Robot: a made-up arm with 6 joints. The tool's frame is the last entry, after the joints. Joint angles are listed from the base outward.
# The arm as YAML. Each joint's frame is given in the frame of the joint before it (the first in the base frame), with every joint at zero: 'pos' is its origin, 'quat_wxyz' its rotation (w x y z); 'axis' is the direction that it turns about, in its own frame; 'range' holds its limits. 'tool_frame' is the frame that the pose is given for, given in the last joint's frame.
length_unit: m
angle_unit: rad
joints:
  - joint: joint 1
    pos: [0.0, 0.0, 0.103]
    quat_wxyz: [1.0, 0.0, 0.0, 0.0]
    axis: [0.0, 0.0, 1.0]
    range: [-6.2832, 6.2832]
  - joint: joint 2
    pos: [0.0, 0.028, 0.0]
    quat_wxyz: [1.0, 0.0, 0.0, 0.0]
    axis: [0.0, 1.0, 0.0]
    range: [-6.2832, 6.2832]
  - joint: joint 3
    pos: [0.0, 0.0, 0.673]
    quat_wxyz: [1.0, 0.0, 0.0, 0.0]
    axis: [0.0, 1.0, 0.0]
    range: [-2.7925, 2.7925]
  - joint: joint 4
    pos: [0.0, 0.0, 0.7]
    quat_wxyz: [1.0, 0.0, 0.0, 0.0]
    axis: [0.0, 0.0, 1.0]
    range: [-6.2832, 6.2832]
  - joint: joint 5
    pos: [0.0, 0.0, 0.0]
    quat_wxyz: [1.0, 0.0, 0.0, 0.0]
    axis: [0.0, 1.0, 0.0]
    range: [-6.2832, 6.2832]
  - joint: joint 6
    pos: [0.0, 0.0, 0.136]
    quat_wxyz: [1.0, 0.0, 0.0, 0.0]
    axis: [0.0, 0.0, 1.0]
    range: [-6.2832, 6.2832]
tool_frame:
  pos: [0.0, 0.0, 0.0]
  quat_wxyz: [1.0, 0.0, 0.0, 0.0]
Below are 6 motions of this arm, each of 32 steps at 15 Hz.
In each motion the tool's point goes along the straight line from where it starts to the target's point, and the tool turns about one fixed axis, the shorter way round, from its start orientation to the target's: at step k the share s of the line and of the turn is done. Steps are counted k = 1, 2, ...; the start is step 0. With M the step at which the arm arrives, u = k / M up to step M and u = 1 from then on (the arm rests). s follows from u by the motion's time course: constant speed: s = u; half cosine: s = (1 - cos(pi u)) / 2; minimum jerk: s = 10 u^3 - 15 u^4 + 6 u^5.
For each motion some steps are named. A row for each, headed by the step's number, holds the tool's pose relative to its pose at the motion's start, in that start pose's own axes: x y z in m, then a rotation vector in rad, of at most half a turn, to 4 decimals.
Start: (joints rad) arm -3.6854 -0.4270 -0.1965 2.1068 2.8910 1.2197
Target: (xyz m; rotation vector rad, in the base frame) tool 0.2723 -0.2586 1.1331 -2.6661 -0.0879 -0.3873
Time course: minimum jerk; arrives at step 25
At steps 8, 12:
8: -0.0235 -0.0326 0.0292 0.0369 0.1637 0.0367
12: -0.0571 -0.0792 0.0709 0.0896 0.3975 0.0890

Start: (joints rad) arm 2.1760 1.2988 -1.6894 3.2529 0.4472 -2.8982
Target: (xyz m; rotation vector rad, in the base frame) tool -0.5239 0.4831 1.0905 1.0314 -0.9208 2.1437
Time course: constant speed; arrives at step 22
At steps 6, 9, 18, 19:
6: 0.0956 0.0011 -0.0730 -0.0602 -0.0519 -0.0054
9: 0.1434 0.0016 -0.1095 -0.0903 -0.0779 -0.0081
18: 0.2867 0.0032 -0.2190 -0.1805 -0.1557 -0.0163
19: 0.3027 0.0034 -0.2311 -0.1905 -0.1644 -0.0172

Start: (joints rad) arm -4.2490 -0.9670 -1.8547 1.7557 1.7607 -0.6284
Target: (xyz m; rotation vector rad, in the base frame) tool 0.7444 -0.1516 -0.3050 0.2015 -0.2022 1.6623
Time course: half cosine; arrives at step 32
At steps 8, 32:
8: -0.0281 0.0591 -0.1003 0.1464 0.1702 0.1841
32: -0.1918 0.4036 -0.6852 0.9995 1.1619 1.2568

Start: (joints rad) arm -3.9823 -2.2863 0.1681 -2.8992 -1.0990 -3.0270
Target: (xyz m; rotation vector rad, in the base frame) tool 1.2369 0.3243 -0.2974 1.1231 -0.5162 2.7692
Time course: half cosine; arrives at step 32
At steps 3, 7, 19, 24, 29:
3: 0.0077 -0.0258 -0.0133 0.0113 0.0003 0.0080
7: 0.0404 -0.1360 -0.0703 0.0597 0.0017 0.0421
19: 0.2298 -0.7730 -0.3998 0.3392 0.0098 0.2390
24: 0.3040 -1.0228 -0.5289 0.4488 0.0130 0.3163
29: 0.3485 -1.1725 -0.6063 0.5144 0.0149 0.3626

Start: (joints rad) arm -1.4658 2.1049 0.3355 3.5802 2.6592 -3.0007
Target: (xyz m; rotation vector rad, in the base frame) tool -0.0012 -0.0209 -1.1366 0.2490 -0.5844 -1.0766
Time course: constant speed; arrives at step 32
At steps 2, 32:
2: -0.0639 -0.0197 -0.0137 0.0243 0.0044 0.0322
32: -1.0230 -0.3149 -0.2199 0.3887 0.0698 0.5152

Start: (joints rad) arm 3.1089 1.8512 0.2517 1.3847 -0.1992 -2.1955
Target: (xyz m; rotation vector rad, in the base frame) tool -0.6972 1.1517 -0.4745 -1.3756 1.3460 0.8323
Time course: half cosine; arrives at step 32
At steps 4, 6, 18, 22, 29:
4: 0.0410 -0.0242 -0.0129 0.0510 0.0234 0.0435
6: 0.0907 -0.0535 -0.0286 0.1129 0.0518 0.0964
18: 0.6433 -0.3797 -0.2027 0.8003 0.3676 0.6837
22: 0.8373 -0.4943 -0.2639 1.0417 0.4785 0.8899
29: 1.0533 -0.6218 -0.3320 1.3104 0.6019 1.1196

